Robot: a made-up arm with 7 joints. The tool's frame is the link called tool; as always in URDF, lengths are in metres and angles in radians.
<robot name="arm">
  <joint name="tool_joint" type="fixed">
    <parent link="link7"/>
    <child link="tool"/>
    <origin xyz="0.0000 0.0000 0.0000" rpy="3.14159 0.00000 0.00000"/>
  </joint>
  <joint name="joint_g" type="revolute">
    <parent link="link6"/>
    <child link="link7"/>
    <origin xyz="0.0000 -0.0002 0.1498" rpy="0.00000 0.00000 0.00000"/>
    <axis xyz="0 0 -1"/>
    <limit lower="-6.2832" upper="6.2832"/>
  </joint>
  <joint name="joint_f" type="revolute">
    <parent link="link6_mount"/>
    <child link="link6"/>
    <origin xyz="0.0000 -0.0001 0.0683" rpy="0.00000 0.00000 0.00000"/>
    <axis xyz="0 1 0"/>
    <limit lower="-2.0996" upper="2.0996"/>
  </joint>
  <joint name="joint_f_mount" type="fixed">
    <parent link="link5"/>
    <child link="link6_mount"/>
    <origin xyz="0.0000 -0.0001 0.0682" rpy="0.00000 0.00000 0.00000"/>
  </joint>
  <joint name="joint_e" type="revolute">
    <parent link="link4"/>
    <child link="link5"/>
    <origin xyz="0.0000 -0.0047 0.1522" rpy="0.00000 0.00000 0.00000"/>
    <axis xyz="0 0 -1"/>
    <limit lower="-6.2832" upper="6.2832"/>
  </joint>
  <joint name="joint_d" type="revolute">
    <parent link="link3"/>
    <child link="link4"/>
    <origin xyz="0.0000 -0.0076 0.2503" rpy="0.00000 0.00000 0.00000"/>
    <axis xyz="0 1 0"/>
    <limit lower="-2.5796" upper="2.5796"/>
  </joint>
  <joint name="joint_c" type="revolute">
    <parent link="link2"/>
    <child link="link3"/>
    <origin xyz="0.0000 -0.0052 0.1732" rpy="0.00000 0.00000 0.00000"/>
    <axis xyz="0 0 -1"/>
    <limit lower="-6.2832" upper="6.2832"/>
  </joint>
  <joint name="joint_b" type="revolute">
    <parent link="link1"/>
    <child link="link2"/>
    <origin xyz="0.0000 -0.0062 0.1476" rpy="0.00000 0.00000 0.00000"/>
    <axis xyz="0 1 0"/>
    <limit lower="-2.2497" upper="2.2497"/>
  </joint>
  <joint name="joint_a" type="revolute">
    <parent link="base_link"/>
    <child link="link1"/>
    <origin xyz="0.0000 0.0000 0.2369" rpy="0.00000 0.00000 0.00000"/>
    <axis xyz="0 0 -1"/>
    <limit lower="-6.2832" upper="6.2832"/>
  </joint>
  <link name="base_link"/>
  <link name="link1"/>
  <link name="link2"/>
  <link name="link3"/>
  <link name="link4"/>
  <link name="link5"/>
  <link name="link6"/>
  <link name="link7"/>
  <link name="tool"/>
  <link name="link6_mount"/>
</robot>
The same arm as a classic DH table. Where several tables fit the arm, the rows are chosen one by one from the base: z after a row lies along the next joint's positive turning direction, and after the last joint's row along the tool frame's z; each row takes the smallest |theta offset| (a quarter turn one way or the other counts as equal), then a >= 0, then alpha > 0; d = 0 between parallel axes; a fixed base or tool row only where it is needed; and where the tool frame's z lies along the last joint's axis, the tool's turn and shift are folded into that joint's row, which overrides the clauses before.
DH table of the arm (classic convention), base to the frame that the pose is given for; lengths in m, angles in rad. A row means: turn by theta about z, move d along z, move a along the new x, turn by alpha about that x. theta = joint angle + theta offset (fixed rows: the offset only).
base (fixed): a 0.0000  alpha 3.1416  d 0.0000  theta offset 0.0000
joint_a: a 0.0000  alpha 1.5708  d -0.3845  theta offset 0.0000
joint_b: a 0.0000  alpha -1.5708  d -0.0114  theta offset 0.0000
joint_c: a 0.0000  alpha 1.5708  d -0.4235  theta offset 0.0000
joint_d: a 0.0000  alpha -1.5708  d -0.0123  theta offset 0.0000
joint_e: a 0.0000  alpha 1.5708  d -0.2887  theta offset 0.0000
joint_f: a 0.0000  alpha -1.5708  d -0.0004  theta offset 0.0000
joint_g: a 0.0000  alpha 0.0000  d -0.1498  theta offset 0.0000
Joint limits (rad, base to tool): -6.2832..6.2832 -2.2497..2.2497 -6.2832..6.2832 -2.5796..2.5796 -6.2832..6.2832 -2.0996..2.0996 -6.2832..6.2832

